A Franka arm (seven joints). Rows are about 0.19 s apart.
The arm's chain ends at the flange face. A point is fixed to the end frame.
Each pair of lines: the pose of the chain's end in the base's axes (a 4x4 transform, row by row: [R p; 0 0 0 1], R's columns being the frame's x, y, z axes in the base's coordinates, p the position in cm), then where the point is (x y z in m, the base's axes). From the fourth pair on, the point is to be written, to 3 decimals.
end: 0.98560, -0.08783, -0.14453, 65.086; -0.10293, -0.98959, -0.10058, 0.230; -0.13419, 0.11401, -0.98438, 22.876; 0, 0, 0, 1
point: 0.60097 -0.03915 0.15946
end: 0.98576, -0.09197, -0.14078, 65.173; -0.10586, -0.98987, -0.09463, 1.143; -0.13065, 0.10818, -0.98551, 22.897; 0, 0, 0, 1
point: 0.60198 -0.02945 0.15923
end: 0.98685, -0.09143, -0.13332, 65.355; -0.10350, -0.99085, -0.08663, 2.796; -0.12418, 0.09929, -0.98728, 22.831; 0, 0, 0, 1
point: 0.60438 -0.01241 0.15787
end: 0.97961, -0.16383, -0.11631, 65.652; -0.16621, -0.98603, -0.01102, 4.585; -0.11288, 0.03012, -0.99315, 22.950; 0, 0, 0, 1
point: 0.606 0.014 0.156
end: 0.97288, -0.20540, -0.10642, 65.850; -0.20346, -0.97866, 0.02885, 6.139; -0.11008, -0.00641, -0.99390, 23.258; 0, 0, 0, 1
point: 0.608 0.034 0.157
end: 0.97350, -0.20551, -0.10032, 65.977; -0.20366, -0.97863, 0.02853, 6.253; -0.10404, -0.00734, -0.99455, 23.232; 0, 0, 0, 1
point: 0.609 0.035 0.157
